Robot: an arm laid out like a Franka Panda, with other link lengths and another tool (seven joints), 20 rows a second.
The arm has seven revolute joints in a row. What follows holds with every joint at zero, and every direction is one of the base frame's. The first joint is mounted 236.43 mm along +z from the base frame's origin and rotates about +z. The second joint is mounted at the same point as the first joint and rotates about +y. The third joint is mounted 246.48 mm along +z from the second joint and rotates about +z. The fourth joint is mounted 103.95 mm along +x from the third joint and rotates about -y. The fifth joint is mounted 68.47 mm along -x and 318.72 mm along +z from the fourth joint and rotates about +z. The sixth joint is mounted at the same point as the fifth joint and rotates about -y. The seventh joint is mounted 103.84 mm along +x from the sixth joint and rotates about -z. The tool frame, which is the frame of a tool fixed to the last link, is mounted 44 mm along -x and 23 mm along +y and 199.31 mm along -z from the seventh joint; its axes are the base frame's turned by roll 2.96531, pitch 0 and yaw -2.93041 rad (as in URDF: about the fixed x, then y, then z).
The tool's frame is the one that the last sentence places.
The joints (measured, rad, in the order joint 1, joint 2, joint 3, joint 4, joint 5, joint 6, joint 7), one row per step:
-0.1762, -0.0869, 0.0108, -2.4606, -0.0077, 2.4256, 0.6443
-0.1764, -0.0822, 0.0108, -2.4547, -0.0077, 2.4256, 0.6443
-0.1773, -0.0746, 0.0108, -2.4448, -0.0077, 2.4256, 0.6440
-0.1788, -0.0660, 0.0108, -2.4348, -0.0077, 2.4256, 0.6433
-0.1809, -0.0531, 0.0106, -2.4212, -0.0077, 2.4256, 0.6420
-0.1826, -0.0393, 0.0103, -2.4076, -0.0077, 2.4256, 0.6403
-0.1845, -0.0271, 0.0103, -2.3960, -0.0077, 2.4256, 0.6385
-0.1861, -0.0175, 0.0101, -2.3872, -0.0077, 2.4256, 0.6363
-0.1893, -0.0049, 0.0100, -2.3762, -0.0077, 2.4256, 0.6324
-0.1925, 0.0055, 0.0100, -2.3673, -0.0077, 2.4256, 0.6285
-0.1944, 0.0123, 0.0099, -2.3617, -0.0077, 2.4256, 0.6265
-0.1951, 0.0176, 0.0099, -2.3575, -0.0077, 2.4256, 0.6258
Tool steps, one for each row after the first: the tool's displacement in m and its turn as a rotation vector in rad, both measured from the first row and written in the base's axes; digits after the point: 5 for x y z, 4 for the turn. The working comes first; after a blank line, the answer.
Tool pose at each row, in the base's axes (x y z in m, rotation vector in rad; the steps are taken from these numbers as rounded here):
0.44646, -0.02976, 0.11424, 0.8779, 2.8971, 0.2573
0.44808, -0.03011, 0.11429, 0.8777, 2.8959, 0.2575
0.45080, -0.03097, 0.11449, 0.8776, 2.8935, 0.2578
0.45338, -0.03209, 0.11426, 0.8782, 2.8918, 0.2580
0.45672, -0.03373, 0.11337, 0.8793, 2.8906, 0.2581
0.45991, -0.03523, 0.11202, 0.8798, 2.8906, 0.2581
0.46254, -0.03660, 0.11064, 0.8802, 2.8911, 0.2581
0.46443, -0.03781, 0.10940, 0.8800, 2.8921, 0.2580
0.46659, -0.03983, 0.10754, 0.8798, 2.8939, 0.2578
0.46825, -0.04173, 0.10591, 0.8794, 2.8957, 0.2575
0.46927, -0.04291, 0.10475, 0.8799, 2.8968, 0.2574
0.47007, -0.04340, 0.10378, 0.8803, 2.8978, 0.2573

0.00162, -0.00035, 0.00005, -0.0001, -0.0012, -0.0002
0.00434, -0.00121, 0.00025, -0.0005, -0.0034, -0.0008
0.00692, -0.00233, 0.00002, -0.0006, -0.0048, -0.0016
0.01026, -0.00397, -0.00087, -0.0007, -0.0056, -0.0026
0.01345, -0.00547, -0.00222, -0.0006, -0.0054, -0.0029
0.01608, -0.00684, -0.00360, -0.0005, -0.0048, -0.0030
0.01797, -0.00805, -0.00484, -0.0004, -0.0040, -0.0026
0.02013, -0.01007, -0.00670, -0.0001, -0.0024, -0.0020
0.02179, -0.01197, -0.00833, 0.0000, -0.0008, -0.0013
0.02281, -0.01315, -0.00949, 0.0002, 0.0004, -0.0013
0.02361, -0.01364, -0.01046, 0.0004, 0.0014, -0.0013

